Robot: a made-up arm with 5 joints. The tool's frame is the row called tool. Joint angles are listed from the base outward. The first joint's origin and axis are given. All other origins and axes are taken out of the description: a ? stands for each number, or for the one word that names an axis. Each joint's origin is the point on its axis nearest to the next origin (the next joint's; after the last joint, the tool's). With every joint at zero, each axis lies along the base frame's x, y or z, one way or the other. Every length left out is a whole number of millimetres.
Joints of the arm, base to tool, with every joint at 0 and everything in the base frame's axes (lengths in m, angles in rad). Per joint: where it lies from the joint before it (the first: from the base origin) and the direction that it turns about. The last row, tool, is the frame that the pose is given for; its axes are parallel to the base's.
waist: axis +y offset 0 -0.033 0.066
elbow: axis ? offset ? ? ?
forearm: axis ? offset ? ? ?
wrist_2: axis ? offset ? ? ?
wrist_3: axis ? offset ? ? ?
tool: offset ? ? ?
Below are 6 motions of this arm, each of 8 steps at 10 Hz.
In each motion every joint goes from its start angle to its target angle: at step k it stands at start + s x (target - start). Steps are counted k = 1, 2, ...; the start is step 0. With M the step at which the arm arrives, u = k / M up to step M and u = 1 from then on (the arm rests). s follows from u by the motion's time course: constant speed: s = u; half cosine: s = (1 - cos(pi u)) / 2; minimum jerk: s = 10 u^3 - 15 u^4 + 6 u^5.
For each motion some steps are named. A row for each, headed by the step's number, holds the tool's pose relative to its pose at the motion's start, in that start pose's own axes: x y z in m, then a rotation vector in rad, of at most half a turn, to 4 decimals.
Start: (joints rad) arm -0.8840 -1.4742 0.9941 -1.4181 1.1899
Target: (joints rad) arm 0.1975 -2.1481 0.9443 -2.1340 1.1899
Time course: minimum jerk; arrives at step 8
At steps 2, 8:
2: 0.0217 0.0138 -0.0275 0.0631 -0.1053 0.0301
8: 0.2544 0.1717 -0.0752 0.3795 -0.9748 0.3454

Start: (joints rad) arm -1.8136 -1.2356 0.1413 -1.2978 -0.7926
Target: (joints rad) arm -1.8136 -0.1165 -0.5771 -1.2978 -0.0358
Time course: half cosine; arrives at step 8
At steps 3, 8:
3: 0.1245 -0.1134 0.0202 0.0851 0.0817 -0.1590
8: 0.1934 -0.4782 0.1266 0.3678 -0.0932 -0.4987

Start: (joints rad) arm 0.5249 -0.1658 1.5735 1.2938 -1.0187
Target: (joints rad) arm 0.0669 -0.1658 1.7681 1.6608 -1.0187
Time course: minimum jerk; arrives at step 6
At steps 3, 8:
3: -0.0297 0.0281 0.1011 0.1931 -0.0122 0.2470
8: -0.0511 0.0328 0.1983 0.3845 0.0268 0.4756

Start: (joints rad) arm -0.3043 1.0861 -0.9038 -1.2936 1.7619
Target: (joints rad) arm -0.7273 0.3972 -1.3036 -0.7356 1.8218
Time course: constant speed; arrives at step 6
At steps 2, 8:
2: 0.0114 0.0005 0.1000 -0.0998 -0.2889 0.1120
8: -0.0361 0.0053 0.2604 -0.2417 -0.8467 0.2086

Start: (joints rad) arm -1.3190 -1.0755 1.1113 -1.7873 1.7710
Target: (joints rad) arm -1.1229 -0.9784 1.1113 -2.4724 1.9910
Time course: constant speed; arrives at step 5
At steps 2, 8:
2: 0.0218 0.0020 -0.1049 0.3023 -0.1354 0.1273
8: 0.0789 0.0520 -0.2410 0.7428 -0.3647 0.3407

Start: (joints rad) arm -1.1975 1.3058 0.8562 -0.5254 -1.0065
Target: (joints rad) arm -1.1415 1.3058 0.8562 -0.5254 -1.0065
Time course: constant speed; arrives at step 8
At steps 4, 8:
4: -0.0185 0.0099 -0.0044 -0.0087 -0.0048 0.0262
8: -0.0372 0.0192 -0.0089 -0.0175 -0.0097 0.0523

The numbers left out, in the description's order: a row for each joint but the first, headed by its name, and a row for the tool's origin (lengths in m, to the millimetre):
elbow: axis -x, xyz 0.3 0 -0.26
forearm: axis +z, xyz 0 -0.099 -0.024
wrist_2: axis -y, xyz 0.016 0.162 0
wrist_3: axis +z, xyz 0.359 0 -0.004
tool: xyz 0.021 0.086 0

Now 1 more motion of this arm.
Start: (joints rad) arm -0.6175 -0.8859 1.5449 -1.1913 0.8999
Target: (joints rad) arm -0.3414 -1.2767 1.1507 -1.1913 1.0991
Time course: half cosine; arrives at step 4
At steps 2, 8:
2: 0.0209 -0.0025 0.0873 0.0398 -0.3732 0.0765
8: 0.0044 -0.0047 0.1589 0.0632 -0.7553 0.1558

